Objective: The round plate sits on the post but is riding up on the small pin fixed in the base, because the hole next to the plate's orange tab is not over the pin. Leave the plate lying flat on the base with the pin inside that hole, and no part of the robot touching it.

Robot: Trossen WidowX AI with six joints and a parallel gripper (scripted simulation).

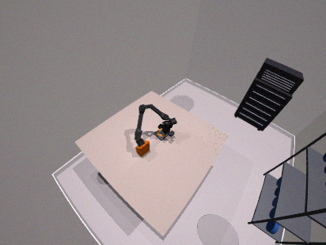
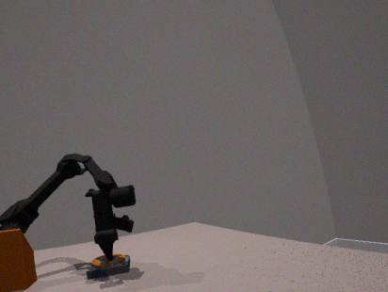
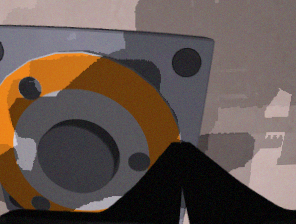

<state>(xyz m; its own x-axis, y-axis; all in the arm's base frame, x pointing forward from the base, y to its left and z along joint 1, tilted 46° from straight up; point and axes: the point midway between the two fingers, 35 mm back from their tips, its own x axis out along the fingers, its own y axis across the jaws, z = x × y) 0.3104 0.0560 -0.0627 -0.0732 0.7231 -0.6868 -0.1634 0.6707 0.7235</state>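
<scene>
My gripper tip is 50 mm to the right of the square grey base, 20 mm above it and 10 mm past it.
</scene>
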